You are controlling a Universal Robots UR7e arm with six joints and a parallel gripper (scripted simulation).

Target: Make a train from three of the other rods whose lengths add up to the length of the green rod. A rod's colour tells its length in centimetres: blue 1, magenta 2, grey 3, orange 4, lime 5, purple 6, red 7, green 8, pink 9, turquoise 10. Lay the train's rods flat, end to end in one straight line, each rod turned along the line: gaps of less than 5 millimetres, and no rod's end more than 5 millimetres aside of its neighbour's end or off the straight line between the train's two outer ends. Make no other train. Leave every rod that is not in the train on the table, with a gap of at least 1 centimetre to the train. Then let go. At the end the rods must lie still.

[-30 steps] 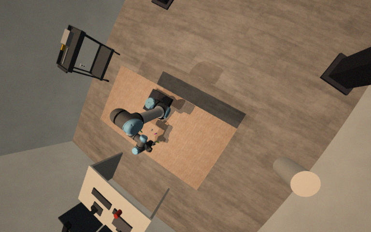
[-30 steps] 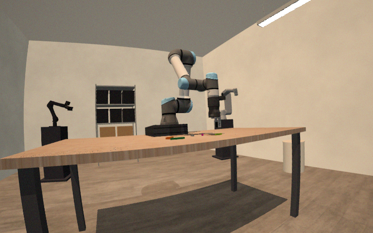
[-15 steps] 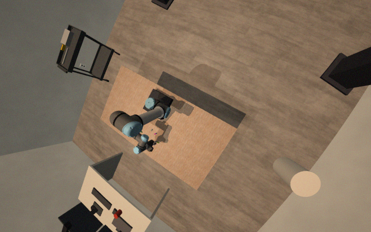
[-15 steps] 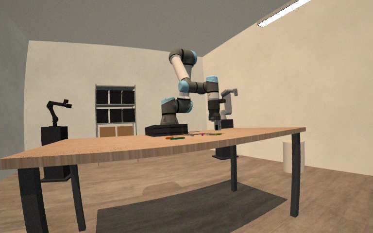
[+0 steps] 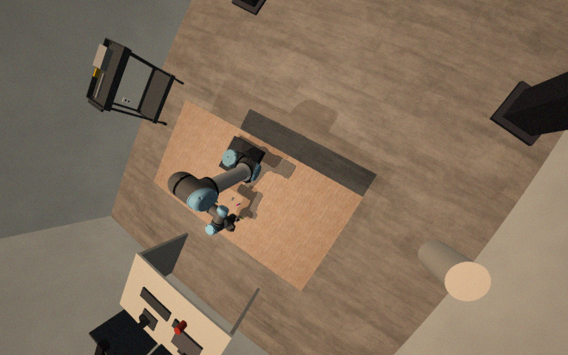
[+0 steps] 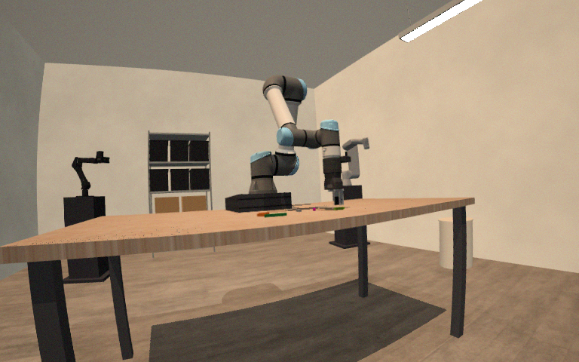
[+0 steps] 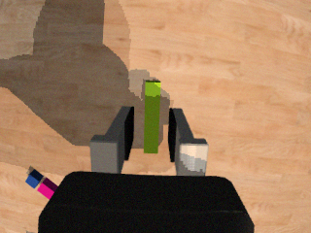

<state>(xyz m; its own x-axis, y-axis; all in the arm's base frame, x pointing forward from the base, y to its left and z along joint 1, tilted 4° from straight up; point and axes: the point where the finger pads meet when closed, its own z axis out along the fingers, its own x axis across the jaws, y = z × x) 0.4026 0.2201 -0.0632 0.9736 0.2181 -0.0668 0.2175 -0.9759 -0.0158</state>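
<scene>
Now: the lime rod 30 mm below my hand. From my hand the other things lie so: magenta rod (70 mm behind, 80 mm to the right, 30 mm below); small blue rod (80 mm behind, 80 mm to the right, 30 mm below); grey rod (70 mm behind, 150 mm to the right, 30 mm below).
</scene>
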